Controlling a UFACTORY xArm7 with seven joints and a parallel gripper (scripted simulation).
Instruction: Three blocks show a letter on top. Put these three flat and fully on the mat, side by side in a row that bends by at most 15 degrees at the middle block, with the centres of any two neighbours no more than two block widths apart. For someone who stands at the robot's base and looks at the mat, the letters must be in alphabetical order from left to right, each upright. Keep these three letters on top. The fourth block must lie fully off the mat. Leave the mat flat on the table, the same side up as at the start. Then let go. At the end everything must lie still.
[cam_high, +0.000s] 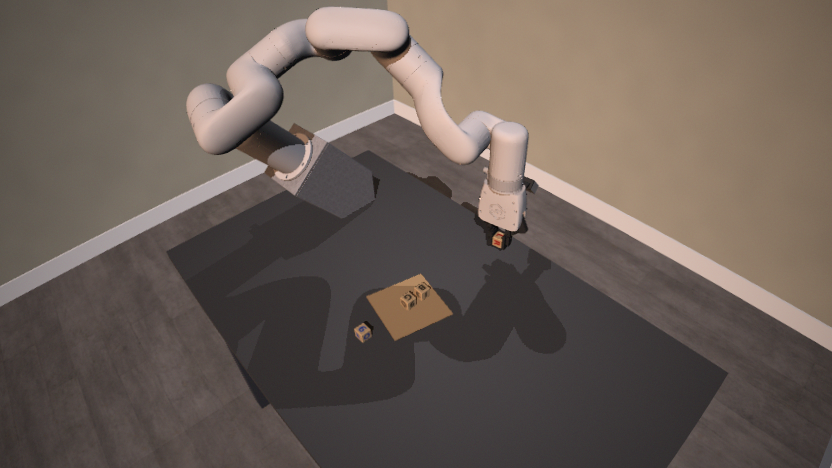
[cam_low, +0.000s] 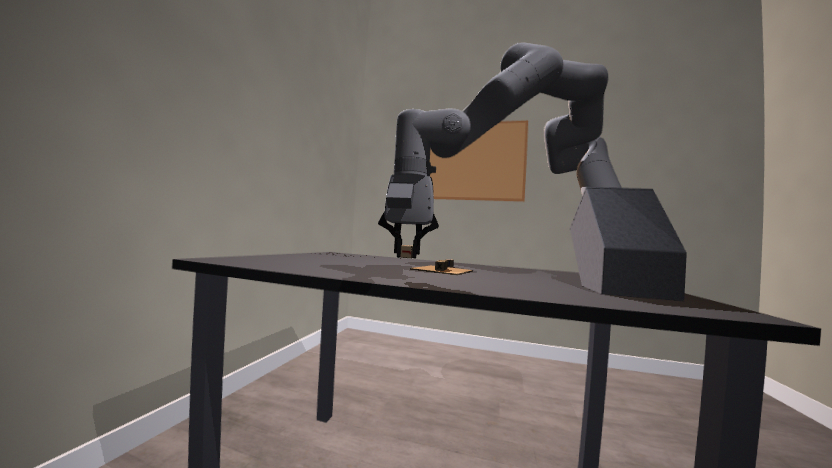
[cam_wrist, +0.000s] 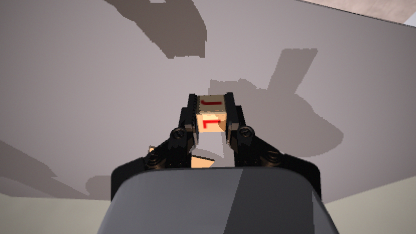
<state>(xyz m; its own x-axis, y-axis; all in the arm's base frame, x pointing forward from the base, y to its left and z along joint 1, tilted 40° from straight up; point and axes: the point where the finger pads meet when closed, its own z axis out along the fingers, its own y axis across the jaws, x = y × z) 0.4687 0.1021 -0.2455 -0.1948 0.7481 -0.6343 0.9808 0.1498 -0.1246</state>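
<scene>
Right now the tan mat is 4 cm behind my hand, 25 cm to the right of it and 7 cm below it.
</scene>
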